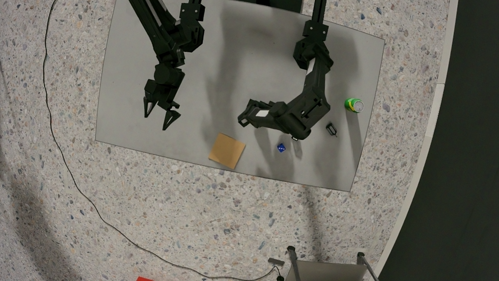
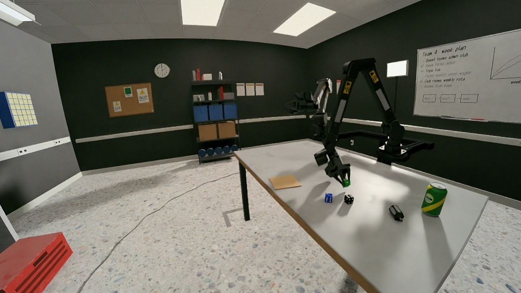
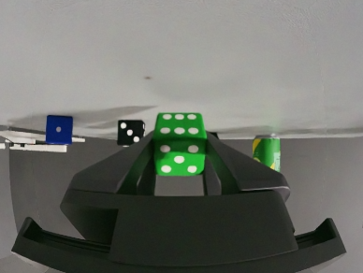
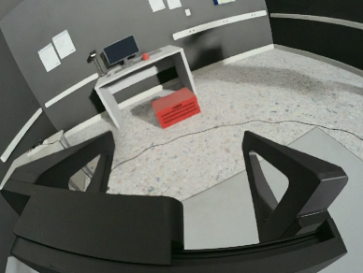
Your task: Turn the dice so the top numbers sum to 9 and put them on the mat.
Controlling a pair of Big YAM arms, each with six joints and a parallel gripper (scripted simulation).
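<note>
The green die lies right at my left hand. Also, from my left hand: black die (80 mm to the left, 80 mm ahead, 20 mm below); blue die (150 mm ahead, 20 mm to the left, 20 mm below); brown square mat (240 mm to the right, 210 mm ahead, 30 mm below).
</note>
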